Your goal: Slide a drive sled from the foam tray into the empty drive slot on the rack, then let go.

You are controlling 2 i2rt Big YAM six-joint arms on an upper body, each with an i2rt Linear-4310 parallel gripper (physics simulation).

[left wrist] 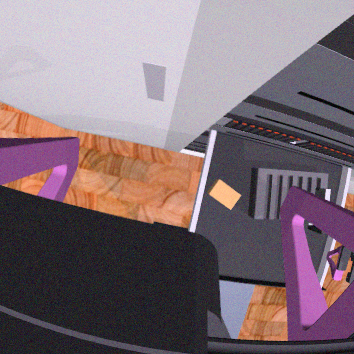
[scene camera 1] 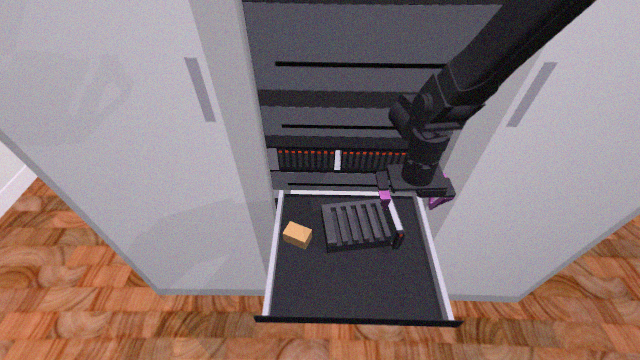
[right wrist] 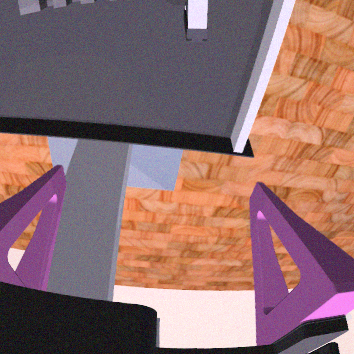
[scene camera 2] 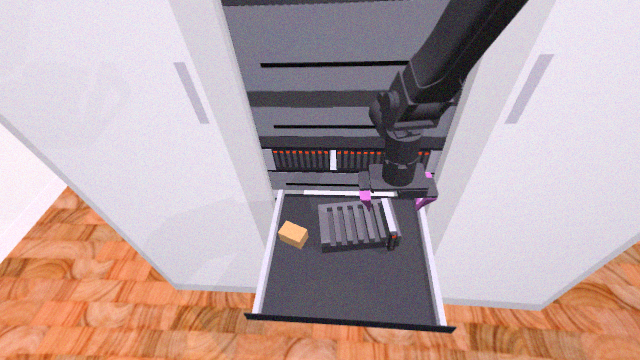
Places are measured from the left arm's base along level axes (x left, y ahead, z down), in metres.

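Pixels of known places: left gripper, fingertip midpoint: [left wrist: 185, 174]; right gripper, fingertip midpoint: [left wrist: 344, 255] [scene camera 1: 406, 208] [right wrist: 158, 182] [scene camera 2: 392, 208].
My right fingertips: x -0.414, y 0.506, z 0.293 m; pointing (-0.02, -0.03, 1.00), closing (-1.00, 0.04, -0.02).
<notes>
Behind a point stands the place of what it marks.
A drive sled [scene camera 1: 395, 219] {x -0.429, y 0.574, z 0.436 m} [scene camera 2: 389, 216] {x -0.430, y 0.586, z 0.436 m} [left wrist: 327, 195] {x -0.423, y 0.629, z 0.436 m} [right wrist: 197, 15] {x -0.434, y 0.552, z 0.436 m} with a white top stands at the right end of the slotted dark foam tray [scene camera 1: 327, 227] {x -0.251, y 0.581, z 0.491 m} [scene camera 2: 324, 227] {x -0.258, y 0.581, z 0.490 m} [left wrist: 255, 195] {x -0.243, y 0.589, z 0.493 m}. The rack's drive row has one pale empty slot [scene camera 1: 337, 160] [scene camera 2: 333, 160] among red-tipped drives. My right gripper [scene camera 1: 408, 204] {x -0.414, y 0.505, z 0.293 m} [scene camera 2: 393, 206] {x -0.414, y 0.505, z 0.293 m} [right wrist: 158, 182] {x -0.414, y 0.505, z 0.293 m} is open and empty, pointing down above the sled's back part in the scene views; its exact height is unclear. In the right wrist view the sled lies beyond the fingertips. My left gripper [left wrist: 185, 174] {x -0.002, y 0.604, z -0.091 m} is open and empty, away from the tray.
The foam tray lies in a pulled-out drawer [scene camera 1: 273, 260] {x -0.109, y 0.490, z 0.513 m} [scene camera 2: 265, 265] {x -0.107, y 0.472, z 0.513 m} [left wrist: 203, 185] {x -0.109, y 0.585, z 0.513 m} [right wrist: 265, 75] {x -0.539, y 0.477, z 0.513 m} with pale side walls. An orange block [scene camera 1: 297, 235] {x -0.168, y 0.562, z 0.506 m} [scene camera 2: 293, 234] {x -0.171, y 0.564, z 0.506 m} [left wrist: 225, 194] {x -0.168, y 0.575, z 0.505 m} lies left of the tray. Pale cabinet fronts [scene camera 1: 125, 175] {x 0.332, y 0.707, z 0.431 m} [scene camera 1: 565, 175] {x -0.905, y 0.707, z 0.397 m} flank the rack. My right arm covers part of the rack.
</notes>
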